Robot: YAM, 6 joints.
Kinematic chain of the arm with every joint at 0, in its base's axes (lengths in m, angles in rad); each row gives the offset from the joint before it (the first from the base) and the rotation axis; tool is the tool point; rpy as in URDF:
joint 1: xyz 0 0 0.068 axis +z
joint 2: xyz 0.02 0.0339 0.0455 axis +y
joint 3: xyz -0.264 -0.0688 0 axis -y
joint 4: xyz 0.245 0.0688 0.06 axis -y
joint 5: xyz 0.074 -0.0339 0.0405 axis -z
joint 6: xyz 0.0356 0 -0.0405 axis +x
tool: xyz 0 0 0 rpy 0 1.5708 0
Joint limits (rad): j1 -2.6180..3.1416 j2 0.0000..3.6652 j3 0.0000..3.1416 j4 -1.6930..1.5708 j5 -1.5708..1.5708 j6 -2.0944..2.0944
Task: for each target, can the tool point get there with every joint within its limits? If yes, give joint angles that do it. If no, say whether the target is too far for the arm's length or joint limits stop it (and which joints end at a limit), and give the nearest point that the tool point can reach.
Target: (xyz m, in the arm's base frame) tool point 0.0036 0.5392 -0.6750
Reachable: no: too far | nearest point 0.0026 0.3951 -0.3494 | short by 0.356 m
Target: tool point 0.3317 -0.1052 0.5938
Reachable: yes | joints -0.3791 1.8020 2.1673 0.5671 -0.7783 -0.4474
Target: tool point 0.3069 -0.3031 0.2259
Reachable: yes | joints -0.7155 2.0737 1.7228 -0.8769 0.8805 1.6473
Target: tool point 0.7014 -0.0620 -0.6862
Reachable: no: too far | nearest point 0.4508 -0.0398 -0.3174 | short by 0.446 m
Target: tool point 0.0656 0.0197 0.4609
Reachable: yes | joints 0.2831 0.5838 1.2306 -0.5892 -0.0174 -0.1431
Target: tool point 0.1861 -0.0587 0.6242
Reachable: yes | joints 2.6709 0.6993 2.0226 0.3855 1.1240 -0.5455
